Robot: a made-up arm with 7 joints.
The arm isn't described. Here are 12 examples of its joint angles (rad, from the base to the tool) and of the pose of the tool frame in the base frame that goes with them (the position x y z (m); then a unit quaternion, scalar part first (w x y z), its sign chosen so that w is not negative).
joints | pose
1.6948 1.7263 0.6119 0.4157 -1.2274 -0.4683 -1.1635 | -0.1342 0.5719 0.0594 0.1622 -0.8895 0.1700 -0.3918
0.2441 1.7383 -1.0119 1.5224 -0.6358 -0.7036 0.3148 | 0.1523 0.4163 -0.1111 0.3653 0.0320 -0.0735 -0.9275
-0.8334 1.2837 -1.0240 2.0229 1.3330 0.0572 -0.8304 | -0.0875 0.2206 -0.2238 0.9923 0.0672 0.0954 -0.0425
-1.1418 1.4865 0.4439 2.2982 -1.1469 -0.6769 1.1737 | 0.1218 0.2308 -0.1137 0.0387 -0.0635 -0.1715 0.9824
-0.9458 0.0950 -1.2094 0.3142 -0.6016 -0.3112 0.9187 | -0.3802 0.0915 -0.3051 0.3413 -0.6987 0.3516 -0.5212
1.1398 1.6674 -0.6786 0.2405 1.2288 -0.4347 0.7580 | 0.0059 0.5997 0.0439 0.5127 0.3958 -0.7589 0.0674
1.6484 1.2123 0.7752 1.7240 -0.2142 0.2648 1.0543 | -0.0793 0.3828 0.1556 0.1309 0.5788 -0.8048 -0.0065
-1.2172 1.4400 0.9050 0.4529 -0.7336 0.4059 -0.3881 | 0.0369 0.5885 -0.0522 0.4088 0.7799 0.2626 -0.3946
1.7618 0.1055 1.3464 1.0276 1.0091 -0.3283 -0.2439 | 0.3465 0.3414 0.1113 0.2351 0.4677 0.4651 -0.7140
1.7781 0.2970 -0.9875 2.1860 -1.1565 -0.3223 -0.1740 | 0.1485 0.0017 0.1362 0.6399 -0.3783 0.6107 0.2729
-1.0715 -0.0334 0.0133 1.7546 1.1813 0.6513 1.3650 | -0.0889 0.1069 -0.3042 0.4194 -0.7869 -0.2995 0.3394
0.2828 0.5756 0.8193 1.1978 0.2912 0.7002 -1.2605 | 0.1975 0.4316 -0.1592 0.5033 0.5848 -0.1731 0.6121
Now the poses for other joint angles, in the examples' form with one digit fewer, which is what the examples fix.
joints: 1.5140 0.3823 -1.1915 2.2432 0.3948 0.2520 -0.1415
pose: 0.180 0.003 0.056 0.078 -0.126 -0.820 -0.553
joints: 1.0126 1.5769 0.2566 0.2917 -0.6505 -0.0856 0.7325
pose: 0.017 0.596 0.064 0.802 0.504 -0.319 0.009
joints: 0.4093 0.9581 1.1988 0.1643 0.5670 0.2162 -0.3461
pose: 0.113 0.533 -0.227 0.482 0.186 -0.345 0.784
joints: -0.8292 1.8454 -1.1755 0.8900 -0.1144 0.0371 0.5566
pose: 0.012 0.550 -0.082 0.494 0.034 0.633 -0.595
